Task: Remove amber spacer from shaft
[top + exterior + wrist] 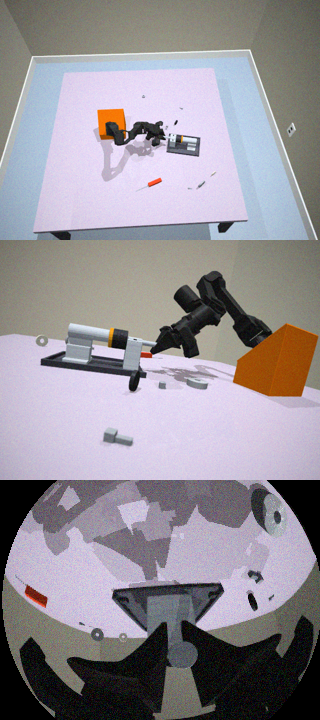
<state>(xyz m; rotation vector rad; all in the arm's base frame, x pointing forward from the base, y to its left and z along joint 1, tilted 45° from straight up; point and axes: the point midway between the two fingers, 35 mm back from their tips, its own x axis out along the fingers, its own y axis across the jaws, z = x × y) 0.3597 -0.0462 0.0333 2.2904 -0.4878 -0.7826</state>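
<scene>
Right now my gripper tip is 40 mm short of the grey shaft and 20 mm below it. Also, from my gripper tip: grey washer 110 mm to the left, 100 mm behind, 50 mm below; then amber spacer 110 mm ahead, 20 mm to the right, 20 mm above; then black ring 170 mm to the left, 80 mm ahead, 40 mm below.
</scene>
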